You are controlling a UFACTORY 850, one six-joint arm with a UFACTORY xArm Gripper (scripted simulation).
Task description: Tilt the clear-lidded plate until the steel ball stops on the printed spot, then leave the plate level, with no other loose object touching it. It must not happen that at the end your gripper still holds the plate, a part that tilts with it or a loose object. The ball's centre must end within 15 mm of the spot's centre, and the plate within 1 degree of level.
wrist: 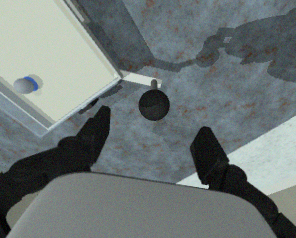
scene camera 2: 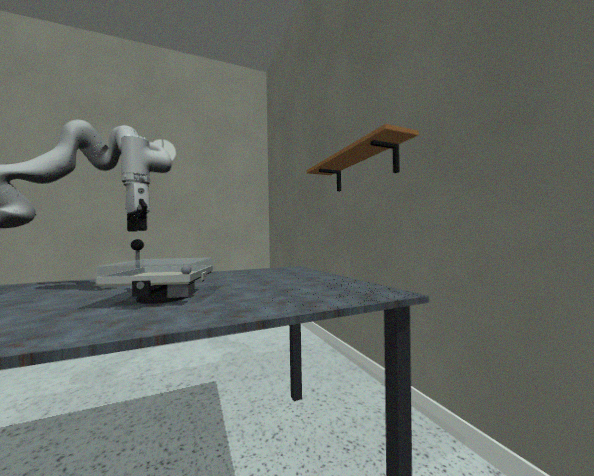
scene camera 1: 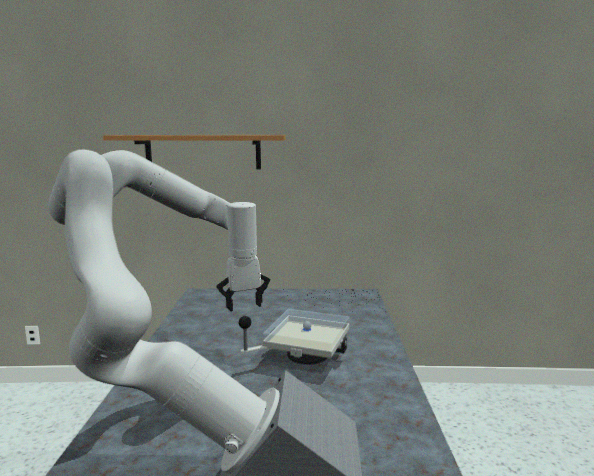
My gripper shows in the wrist view, in scene camera 2 (pixel 136 231) and in scene camera 1. The same spot on my gripper: (scene camera 1: pixel 229 302) is (wrist: pixel 222 148). The same spot on a cream plate: (wrist: pixel 60 67) is (scene camera 1: pixel 288 328).
